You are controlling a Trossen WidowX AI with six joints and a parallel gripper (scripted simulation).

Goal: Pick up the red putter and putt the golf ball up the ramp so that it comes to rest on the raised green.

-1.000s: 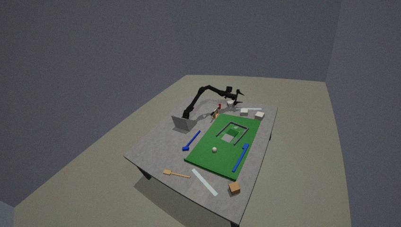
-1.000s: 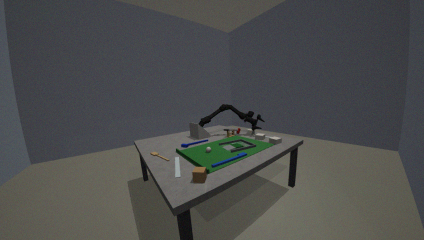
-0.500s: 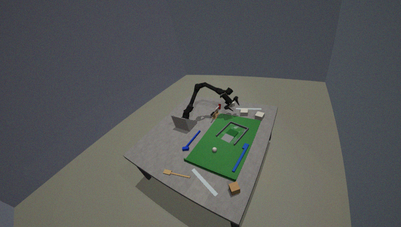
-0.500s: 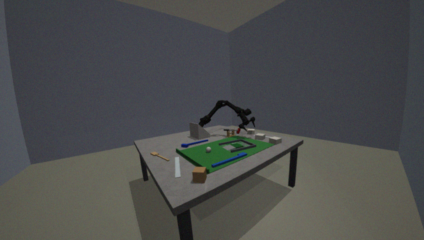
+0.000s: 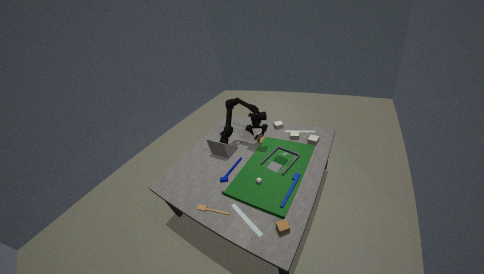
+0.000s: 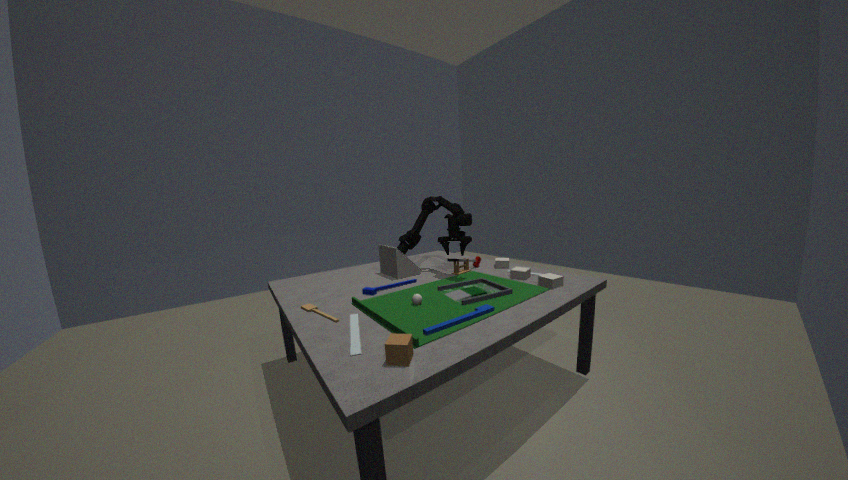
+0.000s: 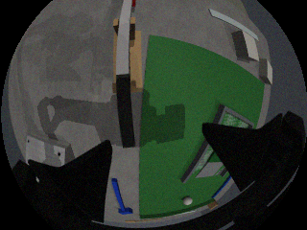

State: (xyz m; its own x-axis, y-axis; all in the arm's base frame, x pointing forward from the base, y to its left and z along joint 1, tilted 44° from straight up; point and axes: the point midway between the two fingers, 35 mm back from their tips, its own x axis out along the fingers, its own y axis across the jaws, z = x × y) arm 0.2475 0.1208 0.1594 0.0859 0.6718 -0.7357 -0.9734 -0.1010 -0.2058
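Now: the wooden stand 4 cm behind my gripper tip, 8 cm to the left of it and 8 cm below it. From my gripper tip the other things lie so: white golf ball 19 cm ahead, 40 cm to the right, 9 cm below; tan putter 2 cm behind, 74 cm to the right, 11 cm below; green mat 23 cm ahead, 23 cm to the right, 12 cm below.
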